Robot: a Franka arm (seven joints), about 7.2 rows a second.
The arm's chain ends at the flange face. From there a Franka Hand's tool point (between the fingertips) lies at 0.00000 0.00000 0.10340 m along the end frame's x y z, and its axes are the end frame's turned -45 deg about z.
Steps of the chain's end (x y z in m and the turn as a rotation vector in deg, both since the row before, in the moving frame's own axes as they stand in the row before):
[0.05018 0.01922 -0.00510 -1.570 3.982 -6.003]
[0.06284 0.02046 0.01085 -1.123 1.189 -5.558]
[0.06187 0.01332 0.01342 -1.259 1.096 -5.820]
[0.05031 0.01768 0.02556 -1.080 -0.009 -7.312]
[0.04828 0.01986 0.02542 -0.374 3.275 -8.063]
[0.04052 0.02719 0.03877 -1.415 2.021 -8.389]
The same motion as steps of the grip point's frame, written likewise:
[0.02533 0.05598 -0.00539 -3.926 1.706 -6.003]
[0.03019 0.06184 0.01081 -1.635 0.047 -5.558]
[0.03427 0.05618 0.01338 -1.665 -0.115 -5.820]
[0.02177 0.04953 0.02554 -0.757 -0.770 -7.312]
[0.02411 0.05256 0.02525 -2.580 2.051 -8.063]
[0.01052 0.05219 0.03867 -2.430 0.429 -8.389]

